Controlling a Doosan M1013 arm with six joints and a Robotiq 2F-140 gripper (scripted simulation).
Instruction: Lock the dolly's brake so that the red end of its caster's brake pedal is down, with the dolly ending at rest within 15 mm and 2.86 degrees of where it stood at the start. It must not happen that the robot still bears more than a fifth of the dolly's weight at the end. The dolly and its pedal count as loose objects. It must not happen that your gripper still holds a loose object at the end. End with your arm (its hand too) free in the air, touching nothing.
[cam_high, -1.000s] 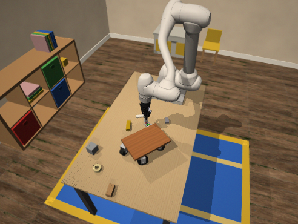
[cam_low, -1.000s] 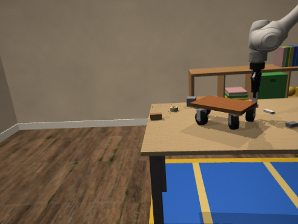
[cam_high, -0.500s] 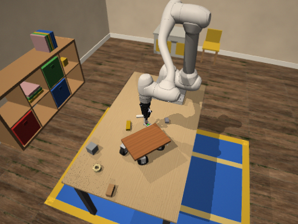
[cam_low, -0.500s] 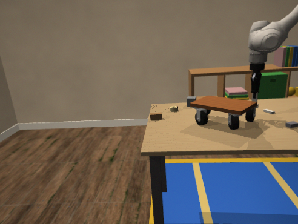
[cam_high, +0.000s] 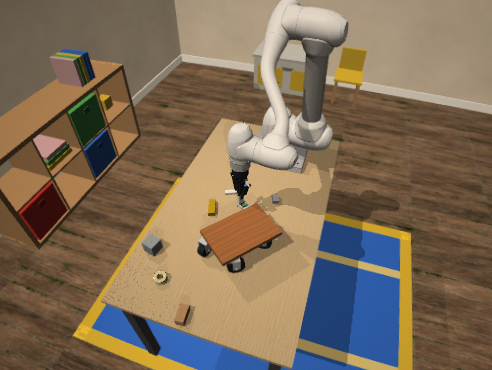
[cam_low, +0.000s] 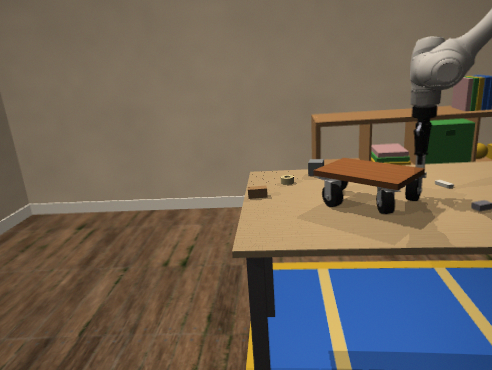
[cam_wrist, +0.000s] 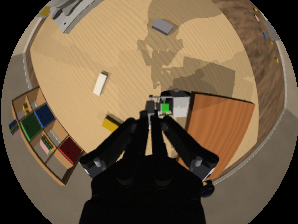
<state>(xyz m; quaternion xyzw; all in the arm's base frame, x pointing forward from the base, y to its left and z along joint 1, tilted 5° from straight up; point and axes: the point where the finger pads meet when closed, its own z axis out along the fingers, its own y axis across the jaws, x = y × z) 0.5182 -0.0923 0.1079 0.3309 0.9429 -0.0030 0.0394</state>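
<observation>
My gripper is now 10 mm short of the brake pedal, 10 mm to the right of it and 30 mm above it. The rest, counted from my hand: white bar (130 mm behind, 80 mm to the right, 110 mm below); small grey block (130 mm behind, 160 mm to the left, 110 mm below); yellow block (150 mm to the right, 110 mm below).
</observation>
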